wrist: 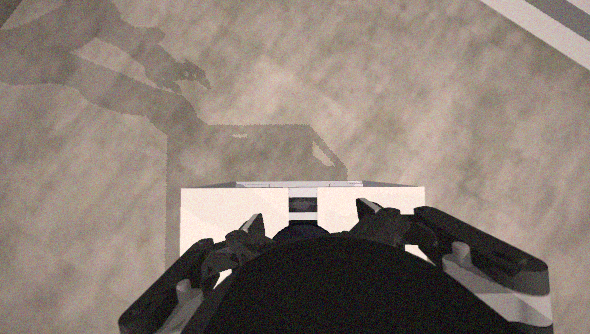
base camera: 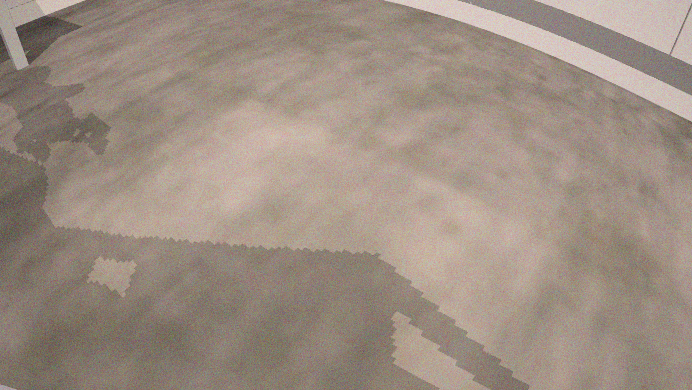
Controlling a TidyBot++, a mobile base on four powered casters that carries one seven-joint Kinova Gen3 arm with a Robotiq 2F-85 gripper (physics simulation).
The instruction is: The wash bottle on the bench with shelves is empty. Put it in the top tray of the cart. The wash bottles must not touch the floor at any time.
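Frame: origin at the arm's base, x ahead, y left, z up, level; metres.
Seen in the pictures: gripper, fingertip midpoint: (wrist: 309, 216).
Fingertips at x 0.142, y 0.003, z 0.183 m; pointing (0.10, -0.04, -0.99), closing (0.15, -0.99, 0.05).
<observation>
A point is followed by its place in that frame.
My gripper (wrist: 309, 216) @(x 0.142, y 0.003, z 0.183 m) is open, with its two black fingers wide apart and no object between them. In the wrist view it hangs over the white top of my own base. No wash bottle and no tray shows in either view. A white leg (base camera: 14, 42) @(x 0.982, y 0.965, z -0.312 m) with a pale bar stands at the top left in the base camera view; whether it belongs to the bench, the cart or other furniture I cannot tell.
A white strip (base camera: 565, 57) @(x 1.071, y -0.623, z -0.385 m) (wrist: 545, 35) @(x 0.765, y -1.067, z -0.380 m) with a grey band behind it curves along the upper right. Pale panels (base camera: 630, 20) @(x 0.945, y -0.705, z -0.201 m) rise beyond it. Shadows of my arm and base fall on the mottled floor (base camera: 350, 150) @(x 0.566, y -0.019, z -0.397 m) (wrist: 425, 100) @(x 0.493, y -0.556, z -0.397 m). A dark shadow lies by the white leg.
</observation>
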